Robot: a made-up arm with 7 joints.
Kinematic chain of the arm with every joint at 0, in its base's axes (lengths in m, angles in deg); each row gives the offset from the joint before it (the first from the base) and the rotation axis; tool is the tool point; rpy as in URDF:
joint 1: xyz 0 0 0.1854 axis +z
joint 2: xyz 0 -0.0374 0.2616 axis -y
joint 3: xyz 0 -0.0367 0.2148 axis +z
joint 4: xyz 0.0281 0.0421 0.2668 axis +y
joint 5: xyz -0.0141 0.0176 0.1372 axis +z
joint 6: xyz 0 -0.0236 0.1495 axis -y
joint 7: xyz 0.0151 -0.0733 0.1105 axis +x
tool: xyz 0 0 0 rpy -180 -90 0
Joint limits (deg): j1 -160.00..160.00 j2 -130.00..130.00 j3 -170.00..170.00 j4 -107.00..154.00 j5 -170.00..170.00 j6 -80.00..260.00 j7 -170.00..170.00
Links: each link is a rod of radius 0.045 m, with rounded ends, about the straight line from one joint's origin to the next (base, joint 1, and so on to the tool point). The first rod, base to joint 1, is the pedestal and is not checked.
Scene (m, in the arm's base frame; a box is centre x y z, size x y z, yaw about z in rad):
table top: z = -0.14
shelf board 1: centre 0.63 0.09 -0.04 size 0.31 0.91 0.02 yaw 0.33
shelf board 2: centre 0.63 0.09 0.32 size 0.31 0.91 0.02 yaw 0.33
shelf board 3: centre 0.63 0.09 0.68 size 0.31 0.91 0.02 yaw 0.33
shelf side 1: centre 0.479 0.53 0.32 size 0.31 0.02 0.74 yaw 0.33
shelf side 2: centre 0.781 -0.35 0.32 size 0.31 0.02 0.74 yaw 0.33
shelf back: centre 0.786 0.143 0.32 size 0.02 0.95 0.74 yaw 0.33
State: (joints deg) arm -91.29 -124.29 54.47 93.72 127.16 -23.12 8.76
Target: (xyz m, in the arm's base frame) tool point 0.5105 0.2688 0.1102
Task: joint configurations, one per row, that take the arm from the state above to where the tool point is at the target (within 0.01 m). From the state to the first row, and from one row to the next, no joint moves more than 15 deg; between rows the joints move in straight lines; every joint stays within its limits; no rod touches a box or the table.
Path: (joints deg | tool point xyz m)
1: -77.92 -124.03 55.81 90.70 128.37 -22.74 8.76 | 0.4168 -0.2381 0.1165
2: -64.54 -123.78 57.14 87.67 129.59 -22.36 8.76 | 0.4746 -0.1564 0.1135
3: -51.17 -123.52 58.48 84.65 130.80 -21.98 8.76 | 0.5156 -0.0610 0.1116
4: -37.79 -123.26 59.82 81.62 132.02 -21.60 8.76 | 0.5369 0.0446 0.1104
5: -24.42 -123.01 61.16 78.60 133.23 -21.22 8.76 | 0.5356 0.1562 0.1099
6: -11.05 -122.75 62.49 75.58 134.45 -20.83 8.76 | 0.5105 0.2688 0.1102

